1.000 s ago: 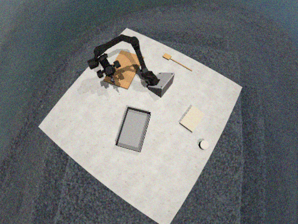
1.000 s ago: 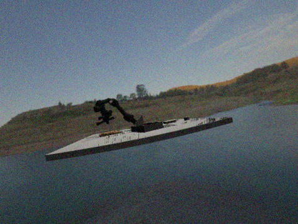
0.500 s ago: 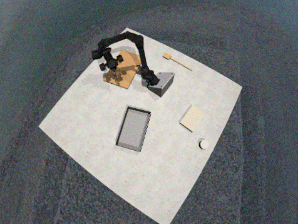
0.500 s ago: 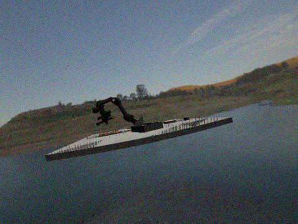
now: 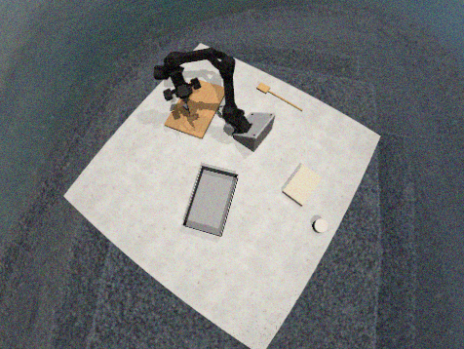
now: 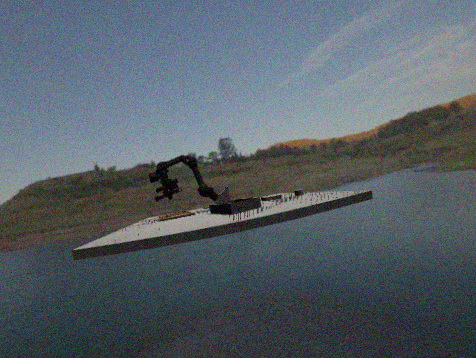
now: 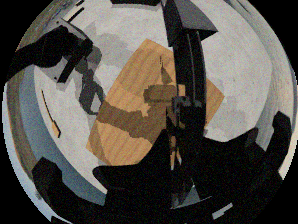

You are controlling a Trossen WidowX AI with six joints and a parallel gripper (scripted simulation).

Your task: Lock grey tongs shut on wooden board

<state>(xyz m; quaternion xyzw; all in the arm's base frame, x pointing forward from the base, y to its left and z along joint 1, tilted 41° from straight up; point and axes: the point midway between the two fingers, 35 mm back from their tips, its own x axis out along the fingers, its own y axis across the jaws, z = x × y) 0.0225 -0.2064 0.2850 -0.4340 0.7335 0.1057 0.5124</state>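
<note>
My gripper tip is now 6 cm past the wooden board and 12 cm above it. Round my gripper tip: pale square block: 11 cm ahead, 72 cm to the left, 12 cm below; roasting tin: 39 cm ahead, 36 cm to the left, 10 cm below.
</note>
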